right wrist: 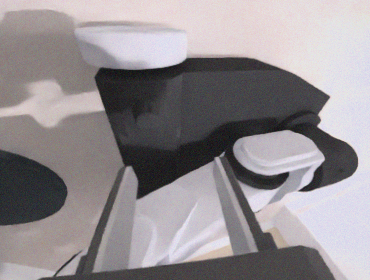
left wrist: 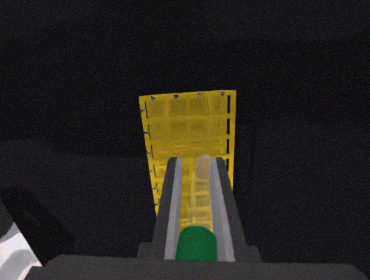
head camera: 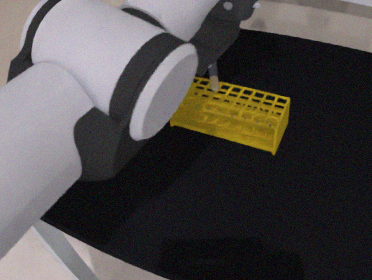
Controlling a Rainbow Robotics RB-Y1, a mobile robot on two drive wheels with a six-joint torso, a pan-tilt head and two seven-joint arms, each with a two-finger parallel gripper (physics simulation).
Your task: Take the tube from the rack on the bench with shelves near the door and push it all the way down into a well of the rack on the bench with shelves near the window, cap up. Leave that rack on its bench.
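Frame: origin at the robot's base, x right, y ahead, z up, level; metres.
Seen in the pictures: left gripper, fingertip midpoint: (left wrist: 195, 165) (head camera: 201, 68); right gripper, fingertip midpoint: (right wrist: 174, 169).
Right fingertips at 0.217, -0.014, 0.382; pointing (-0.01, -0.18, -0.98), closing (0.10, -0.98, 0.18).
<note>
Offsets run from my right fingertips to a thing's top centre, as dx, dy, dz. "spot": to the spot under its first point. Level surfaces: height alone.
The yellow rack {-0.461, +0.644, +0.591} (head camera: 235, 134) (left wrist: 186, 94) stands upright on the black bench top {dz +0.534} (head camera: 325, 200). My left gripper (head camera: 213, 69) (left wrist: 195, 165) is shut on the tube, whose green cap {spot: -0.499, +0.637, +0.690} (left wrist: 196, 245) is up between the fingers, near the palm. The tube's pale lower end {spot: -0.488, +0.646, +0.613} (head camera: 215, 83) (left wrist: 203, 167) points down and shows whole over the rack's top grid; it looks to be above the grid, not in a well. Which well lies below it I cannot tell. My right gripper (right wrist: 174, 169) is open and empty, away from the rack.
My left arm (head camera: 95, 55) covers the upper left of the head view and hides the rack's left end. A pale bench leg {spot: -0.818, +0.347, +0.172} (head camera: 65, 250) shows at lower left. The right wrist view shows the robot's dark base (right wrist: 150, 110) and a dark round object (right wrist: 27, 190) at left.
</note>
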